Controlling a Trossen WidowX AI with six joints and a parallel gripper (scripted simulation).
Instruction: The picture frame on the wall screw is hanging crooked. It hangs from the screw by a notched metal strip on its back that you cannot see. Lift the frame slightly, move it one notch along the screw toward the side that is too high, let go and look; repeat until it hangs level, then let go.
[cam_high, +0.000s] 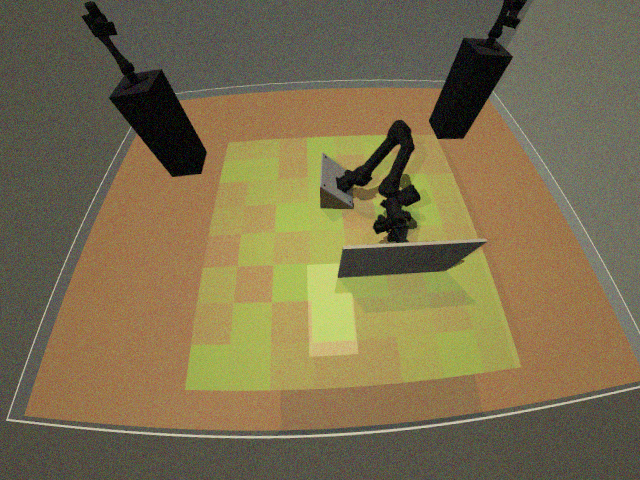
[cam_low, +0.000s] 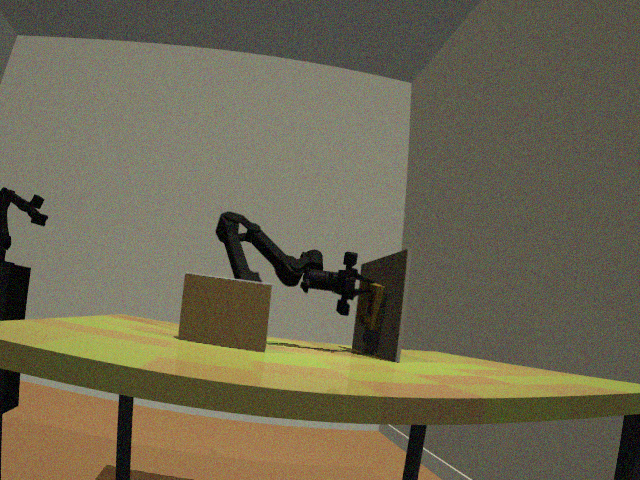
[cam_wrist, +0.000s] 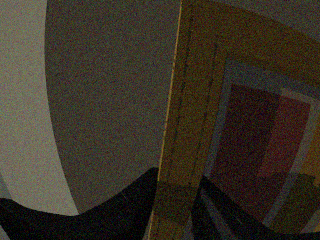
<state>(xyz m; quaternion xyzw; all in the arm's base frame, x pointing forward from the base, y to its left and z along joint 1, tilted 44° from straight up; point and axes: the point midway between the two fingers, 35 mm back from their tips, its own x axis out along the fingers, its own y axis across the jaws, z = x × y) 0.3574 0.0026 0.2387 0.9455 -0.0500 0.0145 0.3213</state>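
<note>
Now: gripper tip 50 mm above the picture frame and 10 mm to the right of it. From my gripper tip the other things lie so: grey wall panel (60 mm below, 20 mm to the left, 20 mm ahead).
</note>
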